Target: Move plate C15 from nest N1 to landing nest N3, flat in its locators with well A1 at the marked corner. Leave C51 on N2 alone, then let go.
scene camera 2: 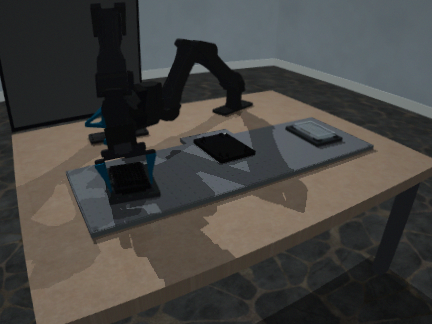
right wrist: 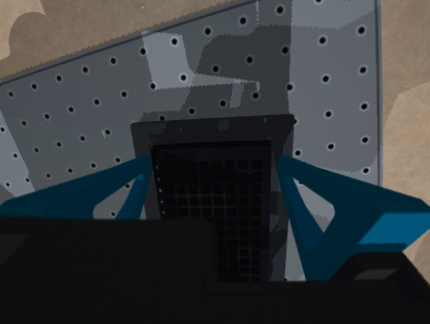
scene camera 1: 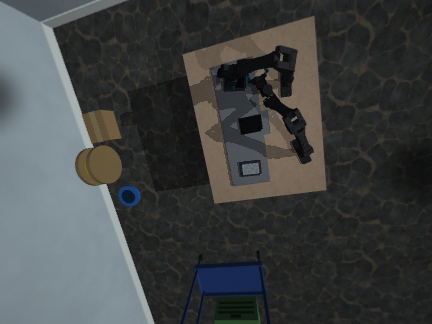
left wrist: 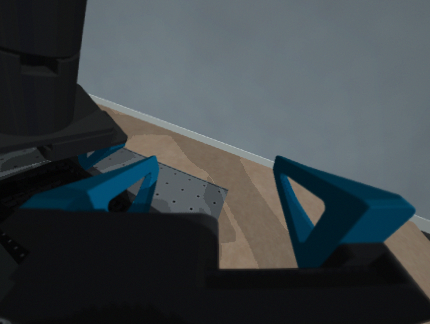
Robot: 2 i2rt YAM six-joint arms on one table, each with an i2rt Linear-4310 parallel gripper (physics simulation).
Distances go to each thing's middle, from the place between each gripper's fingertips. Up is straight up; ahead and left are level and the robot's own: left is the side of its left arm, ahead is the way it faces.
Labels:
My right gripper is now 50 mm past the black grid tray [scene camera 2: 129,178] and 20 mm to the right of it.
My left gripper is now 130 mm short of the black grid tray, 80 mm above it and 30 mm to the right of it.

